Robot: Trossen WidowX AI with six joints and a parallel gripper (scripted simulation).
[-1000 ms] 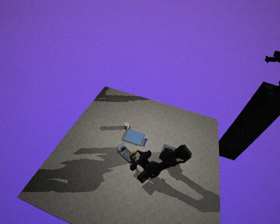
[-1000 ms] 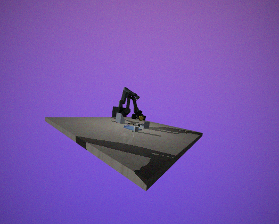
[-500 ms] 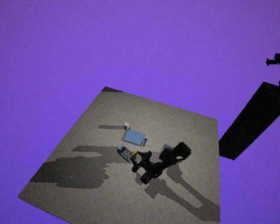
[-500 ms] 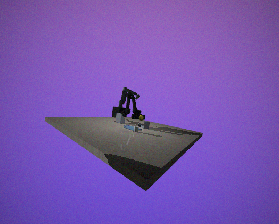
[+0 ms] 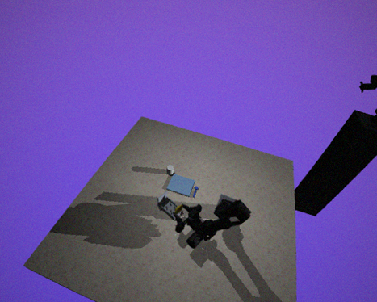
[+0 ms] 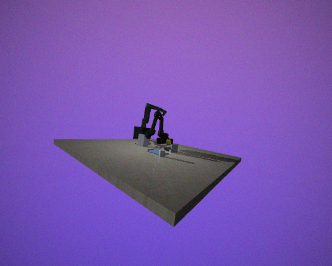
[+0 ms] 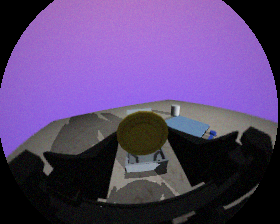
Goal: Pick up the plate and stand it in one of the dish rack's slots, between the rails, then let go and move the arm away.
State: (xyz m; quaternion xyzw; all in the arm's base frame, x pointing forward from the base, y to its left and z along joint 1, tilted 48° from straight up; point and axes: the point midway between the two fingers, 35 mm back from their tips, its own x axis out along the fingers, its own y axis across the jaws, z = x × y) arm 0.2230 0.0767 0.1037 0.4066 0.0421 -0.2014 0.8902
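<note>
My gripper tip is 5 cm short of the grey dish rack, 5 cm above it and 3 cm to the left of it. From my gripper tip the other things lie so: blue spoon: 20 cm to the right, 7 cm below, 5 cm behind; yellow plate: 1 cm behind; light blue mat: 21 cm to the right, 7 cm below, 5 cm ahead.
</note>
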